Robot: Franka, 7 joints.
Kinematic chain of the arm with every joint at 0, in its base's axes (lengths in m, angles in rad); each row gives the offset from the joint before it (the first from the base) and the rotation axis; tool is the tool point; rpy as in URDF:
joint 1: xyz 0 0 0.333 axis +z
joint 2: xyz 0 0 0 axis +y
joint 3: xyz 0 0 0.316 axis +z
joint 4: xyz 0.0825 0 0 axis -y
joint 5: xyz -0.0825 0 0.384 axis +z
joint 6: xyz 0 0 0 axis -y
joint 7: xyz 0.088 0 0 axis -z
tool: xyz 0 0 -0.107 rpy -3.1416 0 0
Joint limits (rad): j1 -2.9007..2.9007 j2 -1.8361..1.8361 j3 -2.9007..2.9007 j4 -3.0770..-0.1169 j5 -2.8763..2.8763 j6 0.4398..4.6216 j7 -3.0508..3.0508
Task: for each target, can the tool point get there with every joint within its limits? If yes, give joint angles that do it. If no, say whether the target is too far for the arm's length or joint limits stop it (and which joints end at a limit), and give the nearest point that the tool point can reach.
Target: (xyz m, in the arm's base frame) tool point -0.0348 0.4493 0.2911
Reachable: yes | joints 1.4667 0.2010 -0.0252 -2.2170 0.8489 1.3589 2.4397
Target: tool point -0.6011 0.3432 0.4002
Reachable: yes | joints -1.0586 -0.9485 -2.1931 -0.9634 -0.2253 1.1943 -1.8125
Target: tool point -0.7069 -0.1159 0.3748
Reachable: yes | joints -2.3799 1.1279 -0.9616 -0.9322 -0.4418 1.2969 -0.7003
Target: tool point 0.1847 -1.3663 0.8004
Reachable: no: too far | nearest point 0.1088 -0.8052 0.6084 | short by 0.598 m
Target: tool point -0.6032 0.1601 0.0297
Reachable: yes | joints -1.0368 -1.2512 -2.3830 -1.7474 -0.8345 2.6841 -1.7200
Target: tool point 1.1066 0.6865 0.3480
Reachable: no: too far | nearest point 0.7290 0.4522 0.3429 | short by 0.444 m
